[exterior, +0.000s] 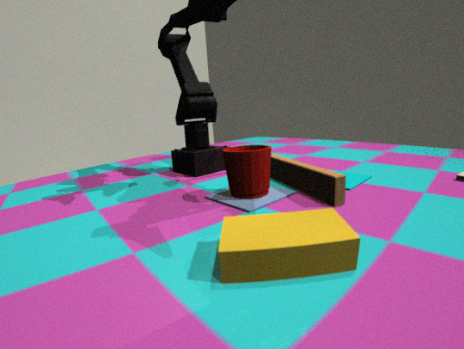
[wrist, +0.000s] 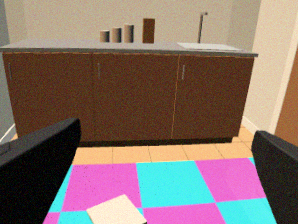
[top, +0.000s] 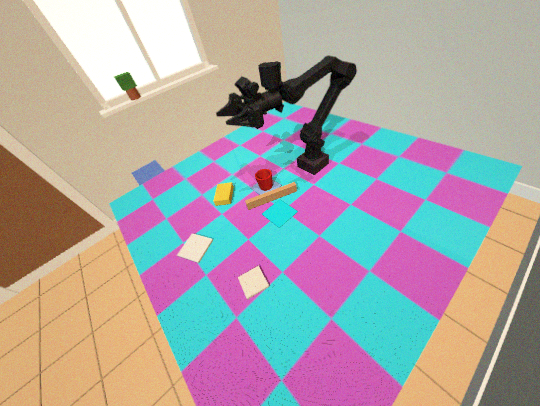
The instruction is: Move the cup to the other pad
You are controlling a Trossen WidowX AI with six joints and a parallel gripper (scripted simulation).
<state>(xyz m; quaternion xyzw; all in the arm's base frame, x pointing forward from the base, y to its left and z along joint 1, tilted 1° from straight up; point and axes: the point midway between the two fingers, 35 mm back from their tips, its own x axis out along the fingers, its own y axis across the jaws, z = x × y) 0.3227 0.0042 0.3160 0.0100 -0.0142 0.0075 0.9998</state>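
Now: gripper tip 33 cm above the red cup, 10 cm past it and 3 cm to the left of it. From my gripper tip the other things lie so: cyan pad 38 cm below, 14 cm to the left, 6 cm behind; then grey-blue pad 38 cm below, 10 cm behind, 3 cm to the right; then wooden bar 36 cm below, 8 cm behind, 6 cm to the left.
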